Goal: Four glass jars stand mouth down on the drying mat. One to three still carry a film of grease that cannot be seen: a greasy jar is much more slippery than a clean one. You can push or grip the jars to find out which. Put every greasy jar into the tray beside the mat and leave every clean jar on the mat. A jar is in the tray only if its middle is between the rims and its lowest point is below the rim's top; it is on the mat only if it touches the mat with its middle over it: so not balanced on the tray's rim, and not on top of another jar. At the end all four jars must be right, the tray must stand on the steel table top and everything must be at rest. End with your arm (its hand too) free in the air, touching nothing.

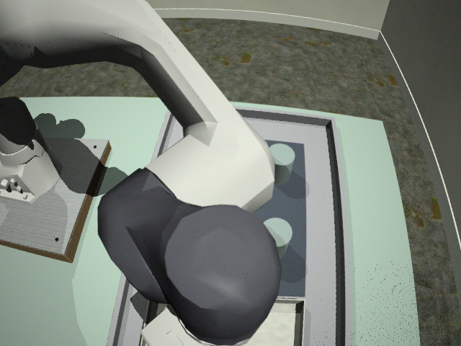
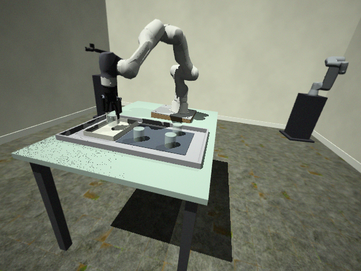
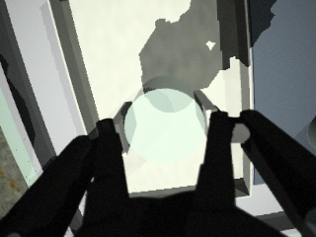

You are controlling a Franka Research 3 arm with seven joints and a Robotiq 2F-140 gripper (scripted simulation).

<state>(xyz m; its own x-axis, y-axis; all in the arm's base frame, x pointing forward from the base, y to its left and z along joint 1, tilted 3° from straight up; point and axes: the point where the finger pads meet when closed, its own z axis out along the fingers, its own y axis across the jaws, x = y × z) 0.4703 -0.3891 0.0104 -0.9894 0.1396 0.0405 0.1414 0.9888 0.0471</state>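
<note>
My gripper is now 70 mm above the tray. From my hand the other things lie so: dark drying mat 50 mm ahead, 320 mm to the left, 80 mm below.
</note>
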